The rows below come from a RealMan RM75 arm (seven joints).
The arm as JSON. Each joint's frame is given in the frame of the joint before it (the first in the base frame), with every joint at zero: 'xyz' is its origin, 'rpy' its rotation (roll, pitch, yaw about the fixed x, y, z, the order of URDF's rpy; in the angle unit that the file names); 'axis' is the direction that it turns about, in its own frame. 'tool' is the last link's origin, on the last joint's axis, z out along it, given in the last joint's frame.
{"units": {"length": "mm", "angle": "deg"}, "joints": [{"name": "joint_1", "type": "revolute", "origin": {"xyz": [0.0, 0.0, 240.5], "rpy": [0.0, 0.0, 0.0]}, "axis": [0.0, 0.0, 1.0]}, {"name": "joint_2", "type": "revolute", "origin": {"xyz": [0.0, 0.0, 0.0], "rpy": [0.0, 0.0, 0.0]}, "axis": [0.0, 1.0, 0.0]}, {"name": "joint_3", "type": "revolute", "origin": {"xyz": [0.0, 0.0, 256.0], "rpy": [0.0, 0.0, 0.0]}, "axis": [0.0, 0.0, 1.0]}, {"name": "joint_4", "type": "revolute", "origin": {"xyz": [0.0, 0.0, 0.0], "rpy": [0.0, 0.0, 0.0]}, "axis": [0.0, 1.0, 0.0]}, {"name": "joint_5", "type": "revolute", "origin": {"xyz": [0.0, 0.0, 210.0], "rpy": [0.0, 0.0, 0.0]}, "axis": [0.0, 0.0, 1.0]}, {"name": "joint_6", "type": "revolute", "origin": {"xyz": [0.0, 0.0, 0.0], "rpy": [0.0, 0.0, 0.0]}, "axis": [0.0, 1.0, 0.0]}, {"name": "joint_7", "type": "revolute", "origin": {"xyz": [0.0, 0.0, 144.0], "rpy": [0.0, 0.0, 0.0]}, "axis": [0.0, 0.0, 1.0]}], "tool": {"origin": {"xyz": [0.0, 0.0, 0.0], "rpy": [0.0, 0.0, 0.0]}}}
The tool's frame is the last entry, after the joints.
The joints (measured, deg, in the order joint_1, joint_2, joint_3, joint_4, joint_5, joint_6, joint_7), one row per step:
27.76, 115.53, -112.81, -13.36, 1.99, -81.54, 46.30
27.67, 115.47, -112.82, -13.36, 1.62, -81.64, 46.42
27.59, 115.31, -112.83, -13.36, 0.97, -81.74, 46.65
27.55, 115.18, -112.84, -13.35, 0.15, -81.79, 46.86
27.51, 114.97, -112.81, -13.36, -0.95, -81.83, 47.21
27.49, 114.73, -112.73, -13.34, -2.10, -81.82, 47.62
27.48, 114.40, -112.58, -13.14, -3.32, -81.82, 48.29
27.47, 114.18, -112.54, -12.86, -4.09, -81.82, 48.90
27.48, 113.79, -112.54, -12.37, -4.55, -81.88, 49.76
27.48, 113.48, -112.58, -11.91, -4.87, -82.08, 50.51
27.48, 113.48, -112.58, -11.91, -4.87, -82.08, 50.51
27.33, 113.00, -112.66, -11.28, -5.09, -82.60, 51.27
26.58, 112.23, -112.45, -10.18, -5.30, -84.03, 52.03
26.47, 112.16, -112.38, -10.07, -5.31, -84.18, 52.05
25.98, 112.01, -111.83, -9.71, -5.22, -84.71, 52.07
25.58, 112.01, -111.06, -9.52, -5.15, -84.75, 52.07
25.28, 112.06, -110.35, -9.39, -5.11, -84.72, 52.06
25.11, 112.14, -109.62, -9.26, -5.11, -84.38, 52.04
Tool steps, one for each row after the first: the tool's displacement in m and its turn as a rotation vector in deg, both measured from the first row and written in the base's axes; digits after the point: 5 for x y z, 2 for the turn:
0.00039, -0.00087, -0.00029, -0.28, -0.13, 0.15
0.00099, -0.00185, -0.00052, -0.76, -0.44, 0.41
0.00132, -0.00290, -0.00135, -1.36, -0.87, 0.75
0.00184, -0.00407, -0.00213, -2.17, -1.41, 1.17
0.00265, -0.00507, -0.00273, -3.02, -1.98, 1.52
0.00464, -0.00603, -0.00271, -4.01, -2.56, 1.64
0.00666, -0.00692, -0.00280, -4.83, -2.90, 1.53
0.01018, -0.00733, -0.00118, -5.59, -3.12, 1.07
0.01304, -0.00799, 0.00027, -6.23, -3.19, 0.73
0.01304, -0.00799, 0.00027, -6.23, -3.19, 0.73
0.01756, -0.00953, 0.00330, -6.76, -3.26, 0.32
0.02690, -0.01457, 0.01004, -6.92, -3.17, -0.48
0.02800, -0.01518, 0.01082, -6.86, -3.16, -0.59
0.03202, -0.01732, 0.01399, -6.31, -2.85, -1.20
0.03527, -0.01822, 0.01618, -5.67, -2.52, -2.05
0.03765, -0.01874, 0.01775, -5.10, -2.21, -2.77
0.03984, -0.01838, 0.01877, -4.59, -2.05, -3.61

